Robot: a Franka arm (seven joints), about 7 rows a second.
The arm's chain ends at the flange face. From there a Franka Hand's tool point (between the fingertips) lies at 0.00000 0.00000 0.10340 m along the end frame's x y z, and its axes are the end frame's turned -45 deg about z.
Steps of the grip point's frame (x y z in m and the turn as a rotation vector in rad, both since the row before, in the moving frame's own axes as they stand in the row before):
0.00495, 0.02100, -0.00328, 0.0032, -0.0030, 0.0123
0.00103, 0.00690, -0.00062, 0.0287, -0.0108, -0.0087
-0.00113, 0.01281, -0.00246, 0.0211, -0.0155, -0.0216
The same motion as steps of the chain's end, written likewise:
0.01880, 0.01137, -0.00328, 0.0001, -0.0044, 0.0123
0.00850, 0.00545, -0.00057, 0.0127, -0.0279, -0.0087
0.01094, 0.01024, -0.00242, 0.0040, -0.0259, -0.0216

